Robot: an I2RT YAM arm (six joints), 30 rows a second.
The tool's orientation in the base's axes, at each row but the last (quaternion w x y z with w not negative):
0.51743 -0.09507 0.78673 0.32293
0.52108 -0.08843 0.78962 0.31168
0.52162 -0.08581 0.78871 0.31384
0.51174 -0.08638 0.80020 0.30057
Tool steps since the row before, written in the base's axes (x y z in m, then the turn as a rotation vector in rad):
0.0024 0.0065 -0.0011 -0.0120 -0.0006 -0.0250
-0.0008 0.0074 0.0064 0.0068 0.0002 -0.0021
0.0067 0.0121 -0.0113 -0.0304 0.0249 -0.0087
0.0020 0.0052 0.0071 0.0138 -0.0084 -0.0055
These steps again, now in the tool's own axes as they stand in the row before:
0.0011 0.0034 0.0060 0.0271 -0.0049 -0.0030
-0.0039 0.0088 0.0020 -0.0011 -0.0038 0.0059
0.0093 0.0019 0.0152 0.0258 0.0302 -0.0066
-0.0062 0.0061 0.0024 -0.0030 -0.0151 0.0074

